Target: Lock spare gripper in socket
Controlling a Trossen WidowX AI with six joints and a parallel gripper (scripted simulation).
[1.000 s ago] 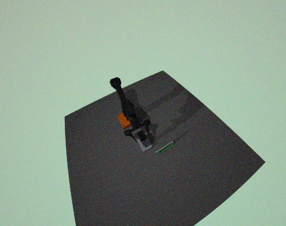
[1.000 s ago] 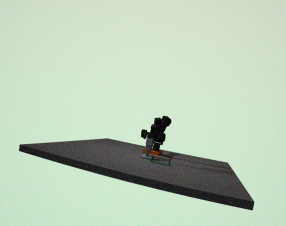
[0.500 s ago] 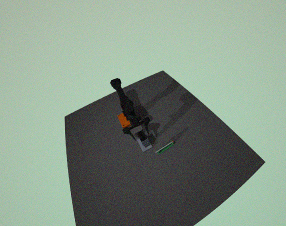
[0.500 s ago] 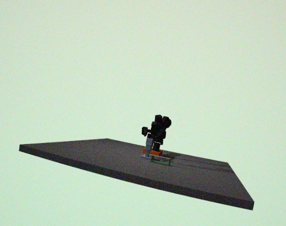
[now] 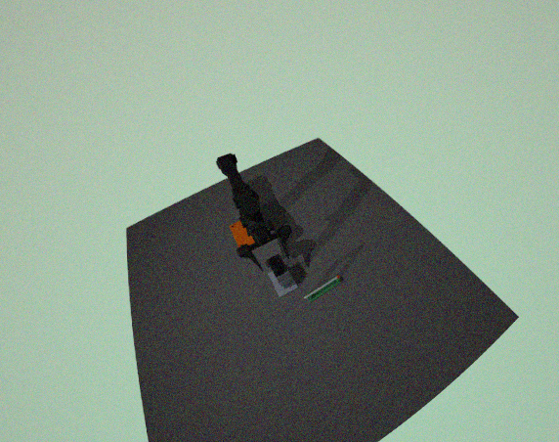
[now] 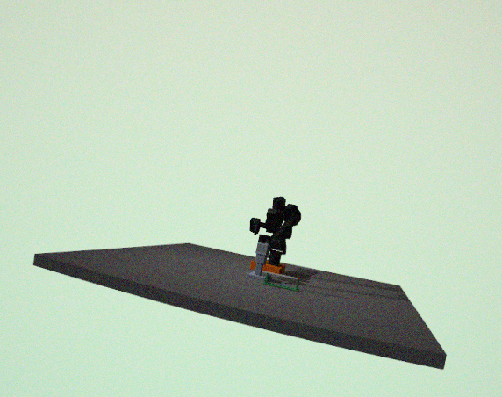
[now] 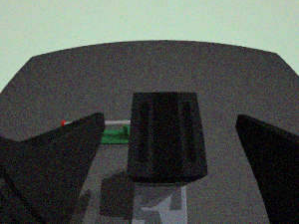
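The spare gripper is 5 cm below my gripper tip. Round my gripper tip: green rest (7 cm ahead, 14 cm to the left, 16 cm below); grey mount (1 cm to the left, 13 cm below).
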